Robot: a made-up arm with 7 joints. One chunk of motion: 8 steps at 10 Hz.
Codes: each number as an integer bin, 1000 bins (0 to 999) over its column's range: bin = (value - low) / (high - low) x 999, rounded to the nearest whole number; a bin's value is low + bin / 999 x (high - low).
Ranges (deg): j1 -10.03..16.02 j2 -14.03..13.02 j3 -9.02..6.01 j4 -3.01..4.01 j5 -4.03..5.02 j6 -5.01..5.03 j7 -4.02..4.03
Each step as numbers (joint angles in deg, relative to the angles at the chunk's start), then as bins.
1 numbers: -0.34 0.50 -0.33 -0.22 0.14 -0.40 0.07
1 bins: 372 537 578 397 460 459 508
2 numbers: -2.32 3.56 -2.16 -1.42 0.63 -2.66 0.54
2 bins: 296 650 456 226 514 234 566
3 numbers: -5.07 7.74 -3.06 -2.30 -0.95 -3.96 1.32
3 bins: 190 804 396 101 340 104 663
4 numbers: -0.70 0.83 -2.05 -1.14 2.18 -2.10 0.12
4 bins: 358 549 463 266 686 290 514
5 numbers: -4.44 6.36 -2.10 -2.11 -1.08 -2.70 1.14
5 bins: 214 753 460 128 326 230 640
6 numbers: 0.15 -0.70 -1.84 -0.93 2.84 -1.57 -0.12
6 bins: 390 492 477 296 758 342 484
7 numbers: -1.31 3.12 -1.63 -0.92 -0.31 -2.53 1.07
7 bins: 334 633 491 297 411 247 632
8 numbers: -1.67 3.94 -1.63 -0.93 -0.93 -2.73 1.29
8 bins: 321 664 491 296 342 227 659
